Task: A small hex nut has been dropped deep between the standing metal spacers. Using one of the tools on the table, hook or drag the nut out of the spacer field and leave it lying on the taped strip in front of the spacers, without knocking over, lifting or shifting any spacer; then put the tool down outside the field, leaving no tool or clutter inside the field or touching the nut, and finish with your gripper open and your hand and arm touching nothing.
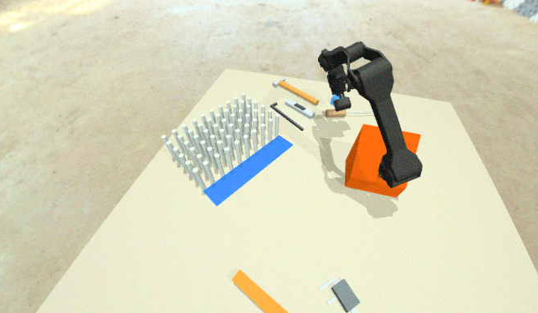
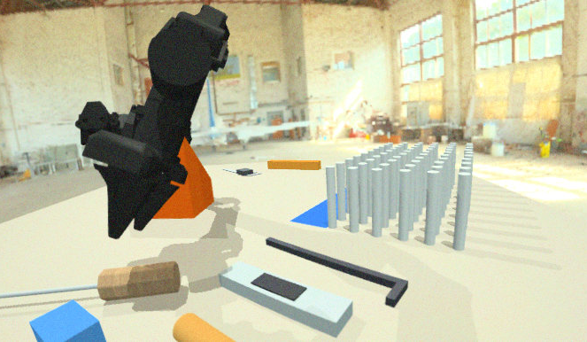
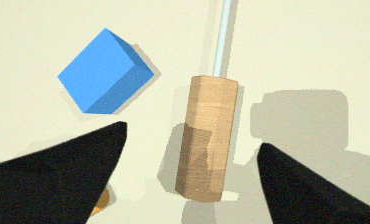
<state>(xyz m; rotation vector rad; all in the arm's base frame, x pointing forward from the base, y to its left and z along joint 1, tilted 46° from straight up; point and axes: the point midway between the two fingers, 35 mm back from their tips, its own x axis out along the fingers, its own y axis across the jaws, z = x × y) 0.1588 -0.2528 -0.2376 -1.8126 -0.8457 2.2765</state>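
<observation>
Now: the blue cube 100 mm to the right of my gripper tip, 60 mm below it and 10 mm behind it. From my gripper tip the other things lie so: orange bar 780 mm to the left, 160 mm ahead, 70 mm below; blue taped strip 370 mm to the left, 310 mm ahead, 80 mm below; grey block 180 mm ahead, 70 mm below, 10 mm to the right.
</observation>
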